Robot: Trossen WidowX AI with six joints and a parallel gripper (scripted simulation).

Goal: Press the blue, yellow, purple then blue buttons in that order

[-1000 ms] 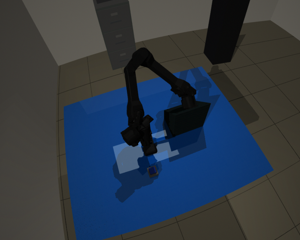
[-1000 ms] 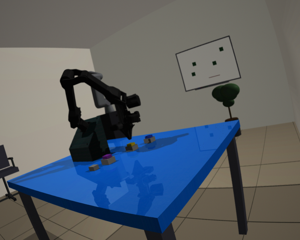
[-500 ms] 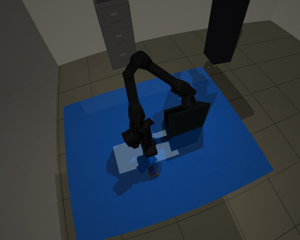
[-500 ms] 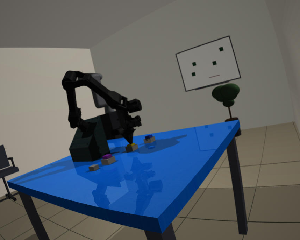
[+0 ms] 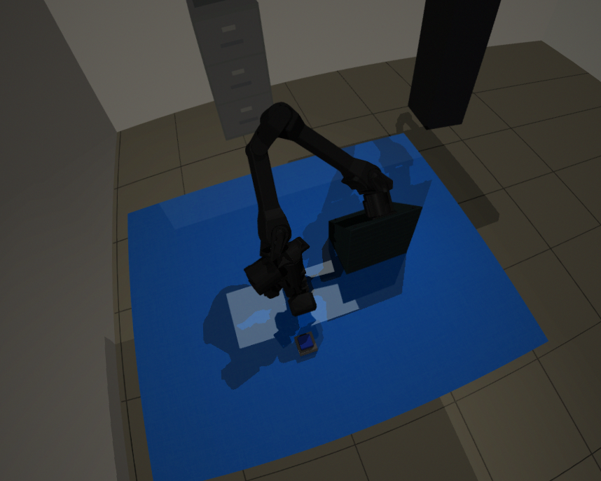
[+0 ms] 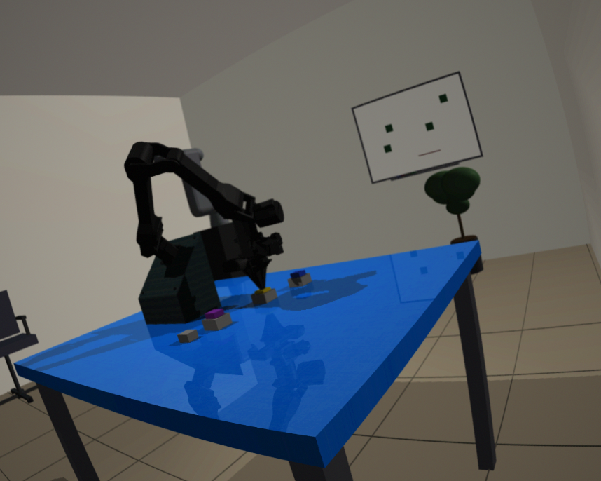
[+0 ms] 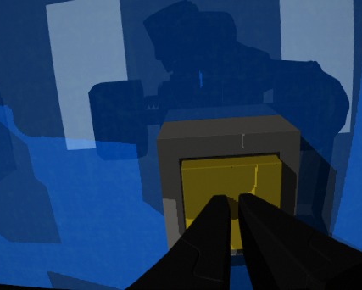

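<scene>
Now: gripper tip 10 mm above the yellow button. Also, from my gripper tip: blue button: 140 mm to the left, 10 mm ahead; purple button: 190 mm to the right, 20 mm ahead, 10 mm below; small grey block: 270 mm to the right, 20 mm below, 10 mm ahead.
</scene>
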